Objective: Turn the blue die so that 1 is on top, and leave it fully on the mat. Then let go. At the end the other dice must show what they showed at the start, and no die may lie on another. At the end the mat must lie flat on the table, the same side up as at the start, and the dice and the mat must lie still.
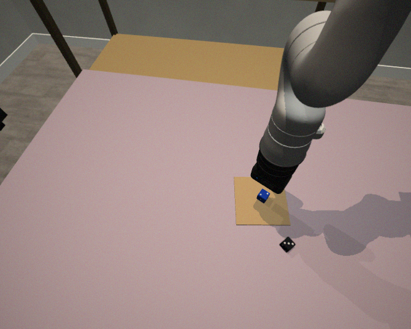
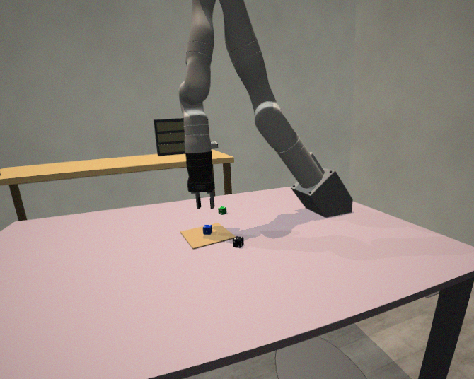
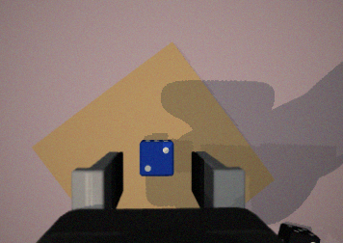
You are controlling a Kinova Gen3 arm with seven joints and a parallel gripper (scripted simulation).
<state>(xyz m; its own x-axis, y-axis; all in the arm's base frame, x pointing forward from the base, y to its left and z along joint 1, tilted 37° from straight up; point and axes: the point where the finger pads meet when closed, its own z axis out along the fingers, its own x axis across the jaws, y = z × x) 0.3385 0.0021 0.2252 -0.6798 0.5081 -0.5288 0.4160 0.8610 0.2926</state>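
My gripper is now 9 cm above the blue die. The rest, counted from my hand: tan mat (1 cm ahead, 1 cm to the left, 11 cm below); black die (6 cm behind, 12 cm to the left, 10 cm below); green die (11 cm behind, 16 cm to the right, 10 cm below).
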